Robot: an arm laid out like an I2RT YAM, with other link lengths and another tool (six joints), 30 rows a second.
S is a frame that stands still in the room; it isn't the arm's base.
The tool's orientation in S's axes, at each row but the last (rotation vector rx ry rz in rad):
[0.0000 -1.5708 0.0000]
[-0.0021 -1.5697 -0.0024]
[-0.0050 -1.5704 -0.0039]
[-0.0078 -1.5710 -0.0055]
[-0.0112 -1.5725 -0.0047]
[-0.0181 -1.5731 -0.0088]
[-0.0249 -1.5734 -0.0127]
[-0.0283 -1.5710 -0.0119]
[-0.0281 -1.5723 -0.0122]
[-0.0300 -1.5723 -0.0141]
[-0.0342 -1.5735 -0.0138]
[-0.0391 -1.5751 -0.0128]
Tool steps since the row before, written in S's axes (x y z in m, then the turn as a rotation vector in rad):
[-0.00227 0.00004 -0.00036 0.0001 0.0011 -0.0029]
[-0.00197 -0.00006 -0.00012 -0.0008 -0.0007 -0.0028]
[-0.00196 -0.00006 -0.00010 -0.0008 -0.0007 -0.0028]
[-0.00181 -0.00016 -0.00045 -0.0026 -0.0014 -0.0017]
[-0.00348 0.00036 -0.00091 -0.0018 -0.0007 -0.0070]
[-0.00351 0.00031 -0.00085 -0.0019 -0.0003 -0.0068]
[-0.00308 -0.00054 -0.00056 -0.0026 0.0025 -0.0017]
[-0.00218 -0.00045 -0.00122 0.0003 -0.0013 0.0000]
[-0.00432 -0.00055 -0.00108 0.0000 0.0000 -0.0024]
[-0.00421 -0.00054 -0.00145 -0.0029 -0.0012 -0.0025]
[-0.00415 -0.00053 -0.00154 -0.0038 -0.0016 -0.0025]
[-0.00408 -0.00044 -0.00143 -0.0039 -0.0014 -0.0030]
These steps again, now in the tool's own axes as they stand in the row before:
[-0.00036 0.00004 0.00227 -0.0029 0.0011 -0.0001]
[-0.00012 -0.00007 0.00197 -0.0028 -0.0007 0.0008]
[-0.00010 -0.00007 0.00196 -0.0028 -0.0007 0.0008]
[-0.00045 -0.00017 0.00181 -0.0017 -0.0014 0.0026]
[-0.00090 0.00033 0.00349 -0.0070 -0.0007 0.0018]
[-0.00084 0.00025 0.00352 -0.0068 -0.0003 0.0019]
[-0.00056 -0.00061 0.00307 -0.0017 0.0025 0.0027]
[-0.00122 -0.00049 0.00217 0.0000 -0.0013 -0.0003]
[-0.00108 -0.00065 0.00431 -0.0024 0.0000 0.0000]
[-0.00145 -0.00064 0.00420 -0.0025 -0.0013 0.0029]
[-0.00154 -0.00064 0.00414 -0.0025 -0.0017 0.0038]
[-0.00142 -0.00055 0.00407 -0.0030 -0.0015 0.0039]

